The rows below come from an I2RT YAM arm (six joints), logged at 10 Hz.
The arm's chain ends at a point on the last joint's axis. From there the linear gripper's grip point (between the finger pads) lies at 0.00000 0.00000 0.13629 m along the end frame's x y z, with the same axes.
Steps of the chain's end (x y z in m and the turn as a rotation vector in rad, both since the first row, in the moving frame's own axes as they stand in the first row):
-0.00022 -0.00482 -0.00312 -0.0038 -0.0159 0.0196
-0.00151 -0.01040 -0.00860 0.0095 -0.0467 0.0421
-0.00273 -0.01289 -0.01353 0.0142 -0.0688 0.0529
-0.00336 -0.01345 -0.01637 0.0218 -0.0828 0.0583
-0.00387 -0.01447 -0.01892 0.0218 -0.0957 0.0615
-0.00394 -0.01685 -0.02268 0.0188 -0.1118 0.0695
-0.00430 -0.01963 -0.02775 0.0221 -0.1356 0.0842
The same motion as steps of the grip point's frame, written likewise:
-0.00239 -0.00432 -0.00314 -0.0038 -0.0159 0.0196
-0.00784 -0.01183 -0.00875 0.0095 -0.0467 0.0421
-0.01204 -0.01507 -0.01387 0.0142 -0.0688 0.0529
-0.01454 -0.01674 -0.01687 0.0218 -0.0828 0.0583
-0.01679 -0.01784 -0.01958 0.0218 -0.0957 0.0615
-0.01904 -0.01993 -0.02355 0.0188 -0.1118 0.0695
-0.02257 -0.02341 -0.02903 0.0221 -0.1356 0.0842

